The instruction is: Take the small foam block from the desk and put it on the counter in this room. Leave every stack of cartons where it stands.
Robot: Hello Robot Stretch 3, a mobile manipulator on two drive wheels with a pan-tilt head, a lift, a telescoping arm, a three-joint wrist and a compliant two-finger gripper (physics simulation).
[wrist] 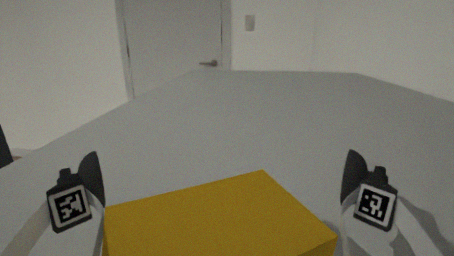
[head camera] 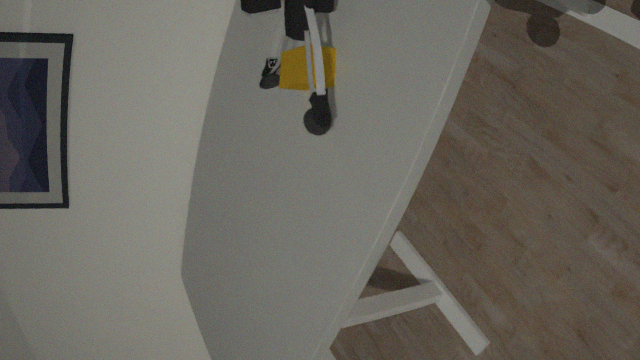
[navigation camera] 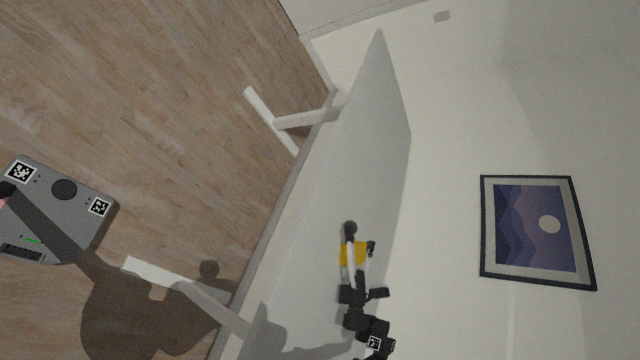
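Where they show: gripper, fingertip midpoint: (head camera: pixel 290 108) (navigation camera: pixel 361 231); robot's base at its link origin: (navigation camera: pixel 64 188).
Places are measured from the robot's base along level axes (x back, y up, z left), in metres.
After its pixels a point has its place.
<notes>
The foam block, a yellow box (head camera: pixel 295 70) {z -0.603, x -0.164, y 0.995 m} (navigation camera: pixel 361 252) {z -0.617, x -0.168, y 0.995 m} (wrist: pixel 215 220), rests on the grey desk (head camera: pixel 300 200) {z -0.562, x -0.364, y 0.950 m} (navigation camera: pixel 370 150) {z -0.603, x -0.532, y 0.950 m} (wrist: pixel 240 120). My gripper (head camera: pixel 293 100) {z -0.617, x -0.231, y 0.978 m} (navigation camera: pixel 360 237) {z -0.617, x -0.231, y 0.978 m} (wrist: pixel 223 172) {z -0.617, x -0.231, y 0.978 m} is open, low over the desk, with its fingers on either side of the block. In the wrist view the block's left edge is close to the left finger, and a small gap shows at its right; I cannot tell whether either finger touches it. The near part of the block is cut off by the lower edge of the wrist view. The counter and carton stacks do not show.
A wall with a framed picture (head camera: pixel 25 125) {z -1.157, x -0.494, y 1.508 m} (navigation camera: pixel 535 230) {z -1.156, x -0.473, y 1.618 m} runs along the desk's far side. White desk legs (head camera: pixel 462 320) (navigation camera: pixel 297 119) {z -0.793, x -0.983, y 0.276 m} stand on the wooden floor (head camera: pixel 540 200) {z -0.596, x -0.431, y 0.000 m} (navigation camera: pixel 165 100) {z -0.125, x -0.595, y 0.000 m}. My base (navigation camera: pixel 50 220) {z -0.016, x 0.110, y 0.160 m} is on the floor beside the desk. A door (wrist: pixel 172 40) is beyond the desk's far end.
</notes>
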